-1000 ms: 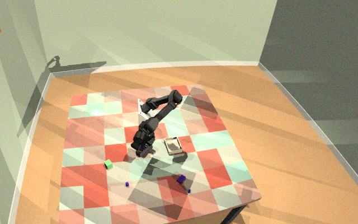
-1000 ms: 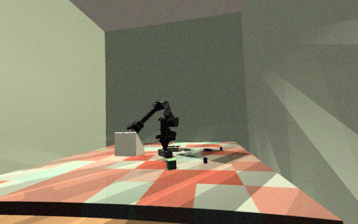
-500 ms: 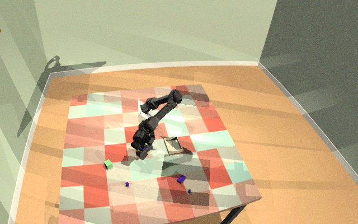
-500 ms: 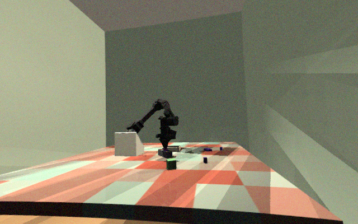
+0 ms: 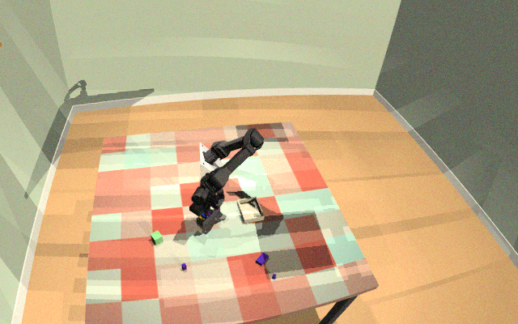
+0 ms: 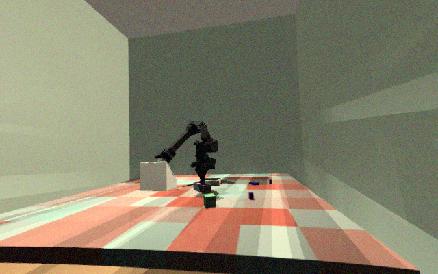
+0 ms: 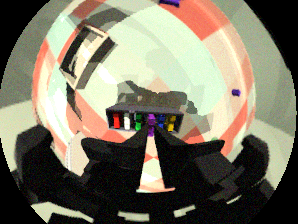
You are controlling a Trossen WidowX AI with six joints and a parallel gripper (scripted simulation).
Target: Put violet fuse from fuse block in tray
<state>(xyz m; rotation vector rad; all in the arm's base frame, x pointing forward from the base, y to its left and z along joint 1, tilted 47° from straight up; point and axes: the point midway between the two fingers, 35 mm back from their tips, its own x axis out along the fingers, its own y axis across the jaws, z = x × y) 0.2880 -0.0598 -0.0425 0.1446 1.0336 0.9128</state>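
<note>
The beige tray lies 22 cm to the left of my gripper tip, 5 cm below it and 1 cm ahead of it. Round my gripper tip: violet fuse: 1 cm below; then flat purple block: 29 cm ahead, 18 cm to the left, 5 cm below; then green cube: 26 cm to the right, 8 cm ahead, 3 cm below.
</note>
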